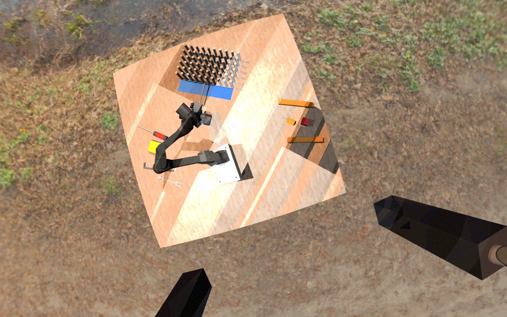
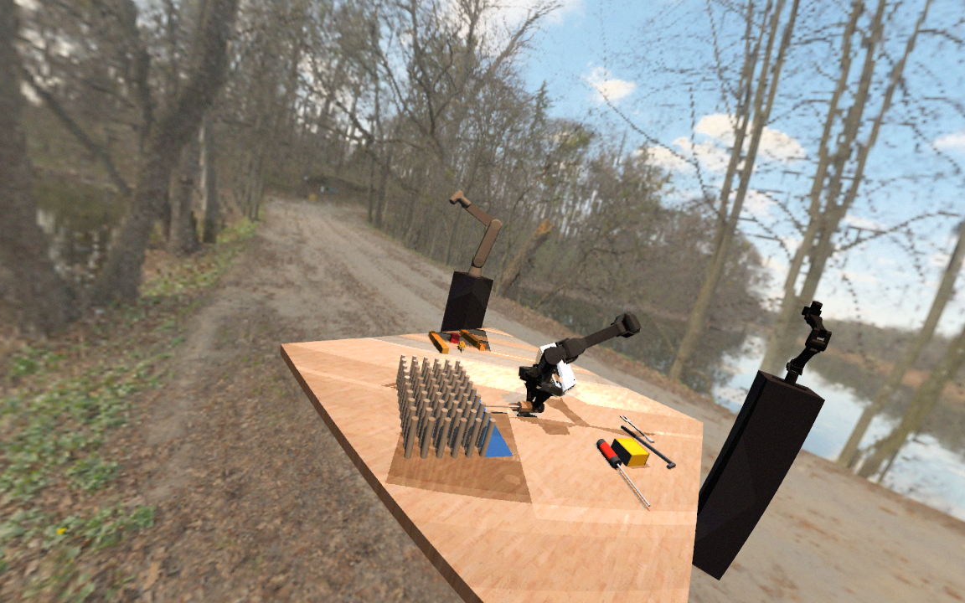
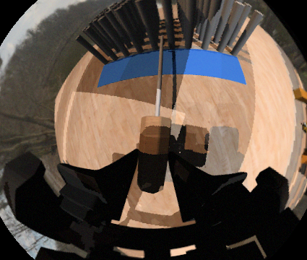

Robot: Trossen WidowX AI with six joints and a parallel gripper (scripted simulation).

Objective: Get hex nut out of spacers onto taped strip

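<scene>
Now: the blue taped strip 150 mm ahead of my gripper tip, 90 mm to the right of it and 40 mm below it. Round my gripper tip: long metal-rod tool 90 mm ahead, 60 mm to the right; then yellow block 90 mm behind, 330 mm to the left, 10 mm below; then small wrench 320 mm behind, 320 mm to the left, 30 mm below.
</scene>
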